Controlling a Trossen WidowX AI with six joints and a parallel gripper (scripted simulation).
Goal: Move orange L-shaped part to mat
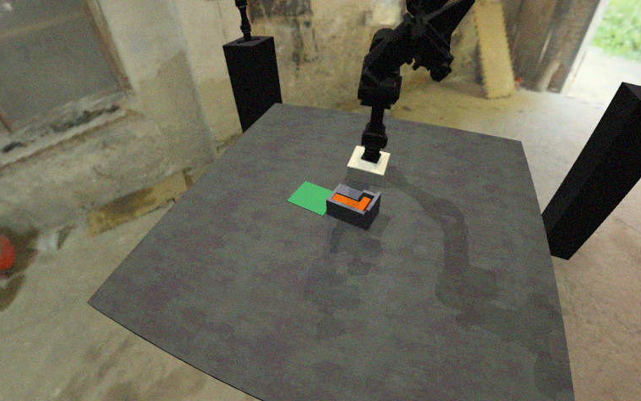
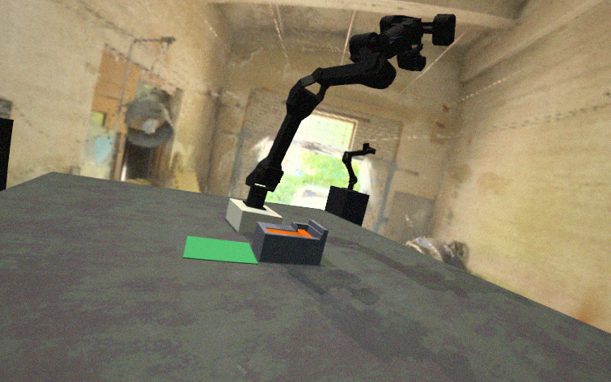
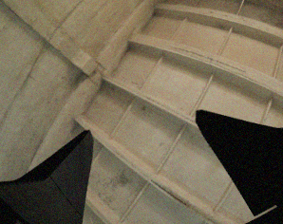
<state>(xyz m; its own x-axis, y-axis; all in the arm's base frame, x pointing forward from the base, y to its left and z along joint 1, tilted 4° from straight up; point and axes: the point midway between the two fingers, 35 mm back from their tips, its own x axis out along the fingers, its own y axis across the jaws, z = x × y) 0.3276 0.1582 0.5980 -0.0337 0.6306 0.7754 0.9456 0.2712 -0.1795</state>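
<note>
My gripper tip is now 90 mm past the orange L-shaped part, 200 mm to the left of it and 620 mm above it. The rest, counted from my gripper tip: green mat 110 mm behind, 360 mm to the right, 680 mm below.
</note>
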